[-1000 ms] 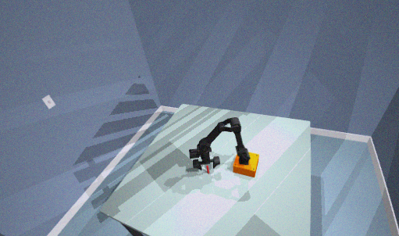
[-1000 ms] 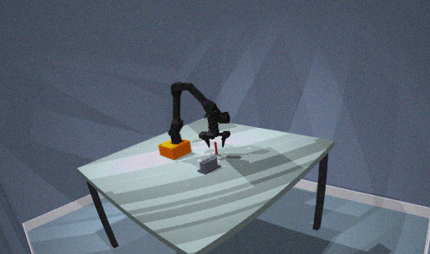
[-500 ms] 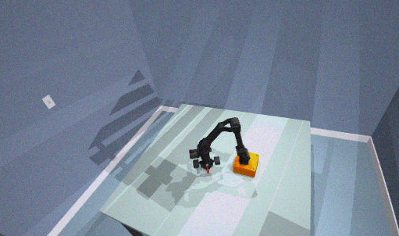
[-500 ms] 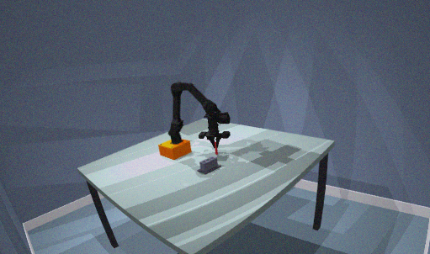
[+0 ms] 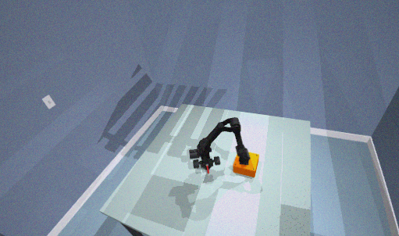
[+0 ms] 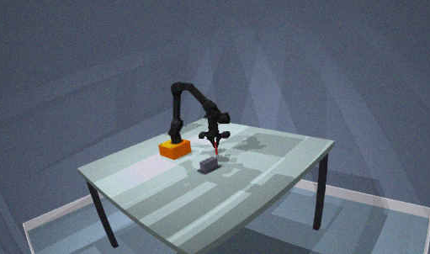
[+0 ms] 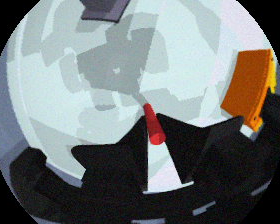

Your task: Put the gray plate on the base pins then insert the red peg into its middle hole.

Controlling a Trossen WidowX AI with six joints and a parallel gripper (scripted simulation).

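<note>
The gray plate lies 20 cm to the right of my gripper tip and 9 cm ahead of it. Also, from my gripper tip: red peg (right at my gripper tip).
</note>
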